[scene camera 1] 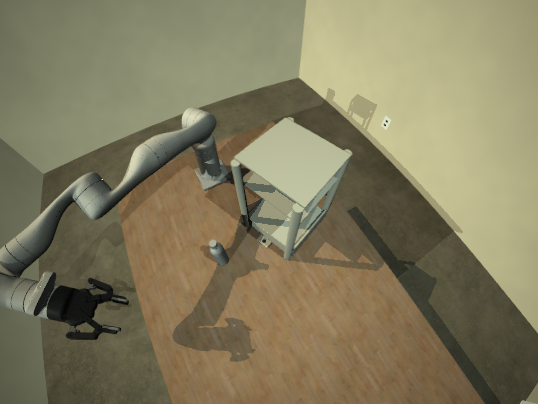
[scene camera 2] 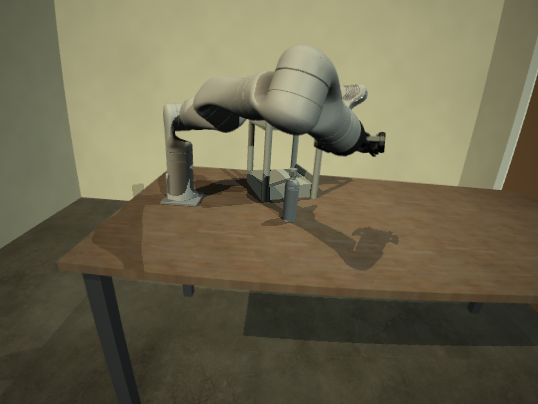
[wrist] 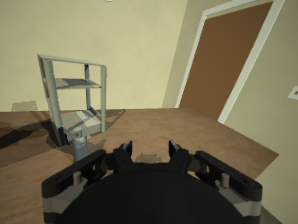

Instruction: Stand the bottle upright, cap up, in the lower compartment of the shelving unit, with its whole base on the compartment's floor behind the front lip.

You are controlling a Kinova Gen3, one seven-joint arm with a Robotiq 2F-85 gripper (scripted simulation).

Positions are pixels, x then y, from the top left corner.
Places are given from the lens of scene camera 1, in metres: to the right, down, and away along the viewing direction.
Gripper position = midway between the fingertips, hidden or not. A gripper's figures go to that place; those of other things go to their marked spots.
gripper [scene camera 1: 124,315]: -0.33, 0.26, 0.45
shelving unit [scene camera 1: 290,166]: 0.05, -0.09, 0.57
